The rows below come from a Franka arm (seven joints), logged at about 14 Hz.
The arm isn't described. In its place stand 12 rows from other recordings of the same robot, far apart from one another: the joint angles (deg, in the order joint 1, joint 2, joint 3, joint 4, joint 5, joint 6, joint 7), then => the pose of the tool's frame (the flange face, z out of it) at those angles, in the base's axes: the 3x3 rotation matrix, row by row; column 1 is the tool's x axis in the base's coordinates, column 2 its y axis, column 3 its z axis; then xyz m.
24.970, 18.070, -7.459, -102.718, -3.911, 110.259, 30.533 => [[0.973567 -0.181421 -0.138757], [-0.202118 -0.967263 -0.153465], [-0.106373 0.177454 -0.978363]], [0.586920 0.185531 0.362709]
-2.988, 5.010, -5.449, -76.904, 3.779, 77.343, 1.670 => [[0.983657 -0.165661 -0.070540], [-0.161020 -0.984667 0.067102], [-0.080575 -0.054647 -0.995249]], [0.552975 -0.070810 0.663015]
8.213, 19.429, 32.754, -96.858, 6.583, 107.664, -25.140 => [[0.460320 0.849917 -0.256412], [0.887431 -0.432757 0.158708], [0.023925 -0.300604 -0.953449]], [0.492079 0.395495 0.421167]
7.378, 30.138, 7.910, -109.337, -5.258, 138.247, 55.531 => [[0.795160 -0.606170 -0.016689], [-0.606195 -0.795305 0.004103], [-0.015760 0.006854 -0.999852]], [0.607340 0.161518 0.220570]
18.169, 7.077, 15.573, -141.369, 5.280, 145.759, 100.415 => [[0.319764 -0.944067 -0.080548], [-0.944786 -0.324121 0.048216], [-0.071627 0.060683 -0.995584]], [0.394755 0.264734 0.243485]
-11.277, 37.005, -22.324, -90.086, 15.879, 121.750, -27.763 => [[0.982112 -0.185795 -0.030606], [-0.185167 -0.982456 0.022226], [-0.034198 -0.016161 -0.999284]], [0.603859 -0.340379 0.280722]
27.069, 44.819, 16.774, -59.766, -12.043, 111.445, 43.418 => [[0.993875 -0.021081 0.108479], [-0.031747 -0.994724 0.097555], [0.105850 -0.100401 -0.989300]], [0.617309 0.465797 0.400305]
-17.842, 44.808, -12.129, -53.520, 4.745, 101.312, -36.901 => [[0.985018 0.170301 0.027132], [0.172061 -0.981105 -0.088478], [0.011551 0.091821 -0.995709]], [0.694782 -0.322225 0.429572]
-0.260, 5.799, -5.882, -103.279, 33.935, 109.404, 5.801 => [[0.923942 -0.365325 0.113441], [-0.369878 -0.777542 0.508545], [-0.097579 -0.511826 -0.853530]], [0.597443 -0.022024 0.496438]
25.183, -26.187, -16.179, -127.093, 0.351, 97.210, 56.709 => [[0.688193 -0.718252 -0.102488], [-0.709531 -0.695770 0.111664], [-0.151511 -0.004127 -0.988447]], [0.409151 0.050889 0.540887]
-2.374, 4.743, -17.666, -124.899, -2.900, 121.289, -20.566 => [[0.987083 0.038531 -0.155509], [0.036507 -0.999208 -0.015850], [-0.155996 0.009968 -0.987707]], [0.495697 -0.182447 0.343142]
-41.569, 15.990, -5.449, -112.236, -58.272, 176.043, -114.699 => [[-0.359714 0.808085 0.466481], [0.534007 0.588268 -0.607271], [-0.765142 0.030660 -0.643131]], [0.485003 -0.413973 0.403607]
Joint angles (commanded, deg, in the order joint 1, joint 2, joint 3, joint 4, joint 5, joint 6, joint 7), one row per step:
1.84 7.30 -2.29 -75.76 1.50 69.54 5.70
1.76 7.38 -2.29 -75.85 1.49 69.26 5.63
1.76 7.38 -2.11 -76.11 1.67 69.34 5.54
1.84 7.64 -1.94 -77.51 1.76 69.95 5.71
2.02 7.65 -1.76 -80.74 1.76 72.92 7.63
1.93 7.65 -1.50 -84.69 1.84 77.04 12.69
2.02 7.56 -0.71 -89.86 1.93 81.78 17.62
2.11 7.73 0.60 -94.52 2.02 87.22 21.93
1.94 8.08 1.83 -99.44 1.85 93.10 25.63
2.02 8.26 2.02 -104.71 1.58 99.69 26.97
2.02 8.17 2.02 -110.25 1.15 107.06 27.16
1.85 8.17 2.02 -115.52 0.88 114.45 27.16
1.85 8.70 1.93 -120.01 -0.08 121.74 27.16
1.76 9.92 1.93 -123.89 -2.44 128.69 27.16
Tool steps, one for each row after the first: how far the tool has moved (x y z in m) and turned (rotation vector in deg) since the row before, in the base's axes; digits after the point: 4 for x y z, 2 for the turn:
-0.0002 -0.0008 -0.0017 0.01 0.45 -0.01
0.0002 0.0020 -0.0019 0.23 0.18 0.28
0.0025 0.0025 -0.0125 0.07 1.05 0.07
0.0053 0.0032 -0.0217 -0.48 0.32 -1.58
0.0059 0.0015 -0.0263 -1.23 -0.04 -4.84
0.0030 0.0082 -0.0347 -1.14 0.47 -4.04
0.0030 0.0133 -0.0328 -0.89 -0.49 -2.97
0.0008 0.0096 -0.0362 -0.95 -0.53 -2.68
-0.0020 0.0019 -0.0362 -0.53 -1.13 -1.13
-0.0050 -0.0011 -0.0340 -0.37 -1.94 -0.17
-0.0071 -0.0026 -0.0317 -0.15 -2.13 -0.15
-0.0064 -0.0022 -0.0298 -0.65 -2.32 0.42
-0.0068 -0.0024 -0.0309 -1.51 -1.96 1.56

